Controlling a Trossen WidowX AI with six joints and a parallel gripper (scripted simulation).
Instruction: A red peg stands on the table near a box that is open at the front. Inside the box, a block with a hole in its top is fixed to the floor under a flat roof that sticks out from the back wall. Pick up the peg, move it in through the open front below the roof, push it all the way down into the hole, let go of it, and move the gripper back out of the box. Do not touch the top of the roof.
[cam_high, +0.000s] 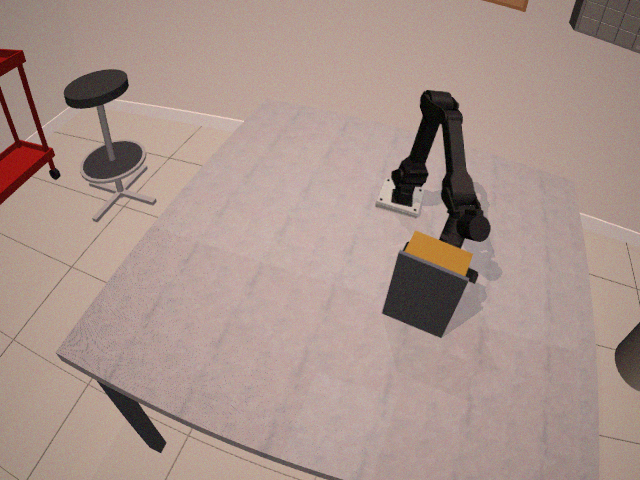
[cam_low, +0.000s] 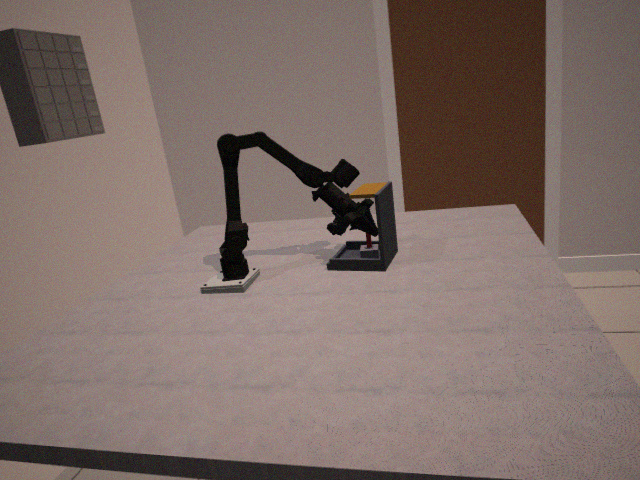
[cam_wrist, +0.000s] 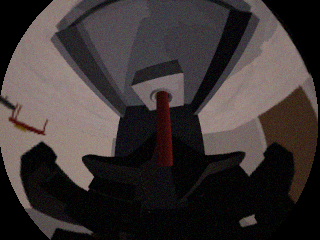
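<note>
My gripper tip is now 30 mm past the red peg, 10 mm to the right of it and 10 mm above it. From my gripper tip the other things lie so: orange roof (130 mm above, 10 mm behind); then back wall (30 mm ahead, 30 mm above, 20 mm to the right).
</note>
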